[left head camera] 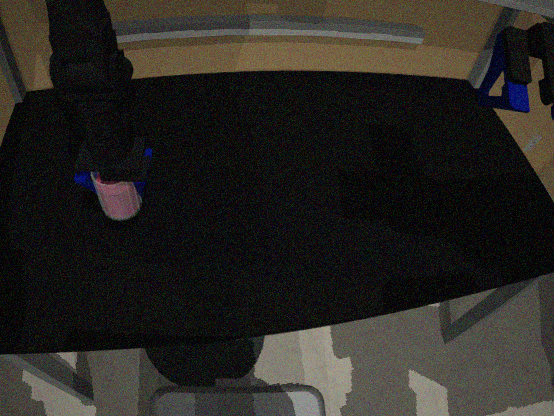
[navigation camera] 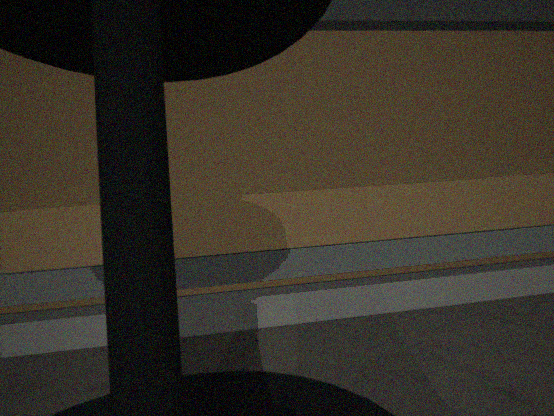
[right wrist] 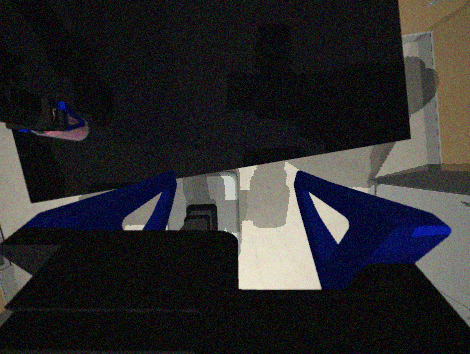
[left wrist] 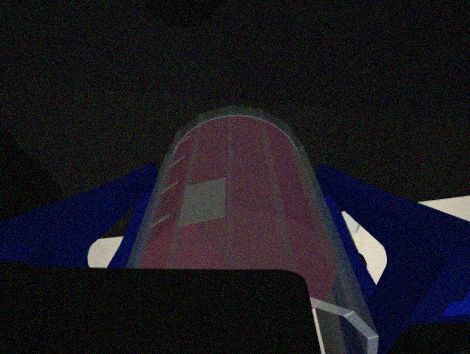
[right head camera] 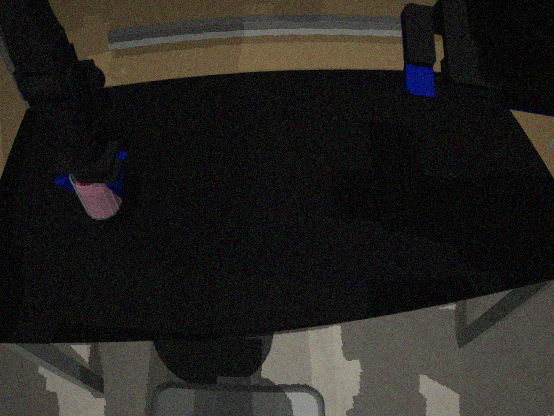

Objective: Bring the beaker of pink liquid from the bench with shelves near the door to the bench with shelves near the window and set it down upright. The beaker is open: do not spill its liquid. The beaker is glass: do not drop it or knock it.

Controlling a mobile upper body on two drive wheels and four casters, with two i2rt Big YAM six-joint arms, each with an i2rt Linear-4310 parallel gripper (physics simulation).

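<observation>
The glass beaker of pink liquid (left head camera: 119,200) (right head camera: 100,202) (left wrist: 250,200) (right wrist: 75,133) looks upright, near the left end of the black bench top (left head camera: 300,175) (right head camera: 300,175) (right wrist: 200,75). My left gripper (left head camera: 114,183) (right head camera: 90,185) (left wrist: 236,175) is shut on the beaker, one blue finger on each side. The beaker appears raised above the bench top; its exact height cannot be told. Its rim is partly hidden behind the gripper. My right gripper (right wrist: 235,177) (left head camera: 535,102) is open and empty, off to the right and away from the beaker.
A grey rail (left head camera: 270,34) (right head camera: 260,29) runs along behind the bench. Grey uprights (left head camera: 492,55) stand at its back corners. A bench leg frame (left head camera: 447,325) (right head camera: 462,330) shows below the front edge. A dark post (navigation camera: 135,200) crosses the navigation view before a wooden panel (navigation camera: 375,125).
</observation>
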